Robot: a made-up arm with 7 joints. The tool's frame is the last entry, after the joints.
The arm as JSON. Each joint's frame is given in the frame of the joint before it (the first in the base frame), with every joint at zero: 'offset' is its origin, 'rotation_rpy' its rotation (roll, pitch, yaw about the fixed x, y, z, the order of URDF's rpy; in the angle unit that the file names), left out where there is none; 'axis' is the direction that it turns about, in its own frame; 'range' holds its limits. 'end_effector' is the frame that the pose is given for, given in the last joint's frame.
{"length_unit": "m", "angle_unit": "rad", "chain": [
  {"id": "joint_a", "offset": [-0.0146, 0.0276, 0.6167], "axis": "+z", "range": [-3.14, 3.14]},
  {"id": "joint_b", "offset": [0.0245, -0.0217, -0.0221], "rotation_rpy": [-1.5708, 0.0, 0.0], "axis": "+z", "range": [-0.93, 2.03]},
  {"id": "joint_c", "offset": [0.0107, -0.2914, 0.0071], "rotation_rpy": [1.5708, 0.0, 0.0], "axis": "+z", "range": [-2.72, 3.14]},
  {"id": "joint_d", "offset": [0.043, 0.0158, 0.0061], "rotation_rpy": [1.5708, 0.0, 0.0], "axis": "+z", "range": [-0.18, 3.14]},
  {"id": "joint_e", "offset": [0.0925, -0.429, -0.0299], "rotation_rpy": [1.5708, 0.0, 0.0], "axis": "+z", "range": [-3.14, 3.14]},
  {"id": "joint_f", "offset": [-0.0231, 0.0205, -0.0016], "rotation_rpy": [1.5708, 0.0, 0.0], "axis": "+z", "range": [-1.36, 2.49]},
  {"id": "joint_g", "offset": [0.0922, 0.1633, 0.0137], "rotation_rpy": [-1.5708, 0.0, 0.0], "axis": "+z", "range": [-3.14, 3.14]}
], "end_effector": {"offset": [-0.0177, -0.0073, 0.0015], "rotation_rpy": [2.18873, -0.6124, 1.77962]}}
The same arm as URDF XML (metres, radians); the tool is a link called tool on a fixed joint. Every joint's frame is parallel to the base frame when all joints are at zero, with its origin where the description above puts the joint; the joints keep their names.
<robot name="arm">
<joint name="joint_a" type="revolute"><parent link="base"/><child link="link1"/><origin xyz="-0.0146 0.0276 0.6167" rpy="0 0 0"/><axis xyz="0 0 1"/><limit lower="-3.14" upper="3.14"/></joint>
<joint name="joint_b" type="revolute"><parent link="link1"/><child link="link2"/><origin xyz="0.0245 -0.0217 -0.0221" rpy="0 0 0"/><axis xyz="0 1 0"/><limit lower="-0.93" upper="2.03"/></joint>
<joint name="joint_c" type="revolute"><parent link="link2"/><child link="link3"/><origin xyz="0.0107 0.0071 0.2914" rpy="0 0 0"/><axis xyz="0 0 1"/><limit lower="-2.72" upper="3.14"/></joint>
<joint name="joint_d" type="revolute"><parent link="link3"/><child link="link4"/><origin xyz="0.043 0.0158 0.0061" rpy="0 0 0"/><axis xyz="0 -1 0"/><limit lower="-0.18" upper="3.14"/></joint>
<joint name="joint_e" type="revolute"><parent link="link4"/><child link="link5"/><origin xyz="0.0925 0.0299 -0.429" rpy="0 0 0"/><axis xyz="0 0 -1"/><limit lower="-3.14" upper="3.14"/></joint>
<joint name="joint_f" type="revolute"><parent link="link5"/><child link="link6"/><origin xyz="-0.0231 -0.0205 0.0016" rpy="0 0 0"/><axis xyz="0 1 0"/><limit lower="-1.36" upper="2.49"/></joint>
<joint name="joint_g" type="revolute"><parent link="link6"/><child link="link7"/><origin xyz="0.0922 0.0137 -0.1633" rpy="0 0 0"/><axis xyz="0 0 -1"/><limit lower="-3.14" upper="3.14"/></joint>
<joint name="tool_fixed" type="fixed"><parent link="link7"/><child link="tool"/><origin xyz="-0.0177 0.0073 -0.0015" rpy="-0.9529 0.6124 -1.7796"/></joint>
<link name="base"/>
<link name="link1"/>
<link name="link2"/>
<link name="link3"/>
<link name="link4"/>
<link name="link5"/>
<link name="link6"/>
<link name="link7"/>
<link name="tool"/>
</robot>

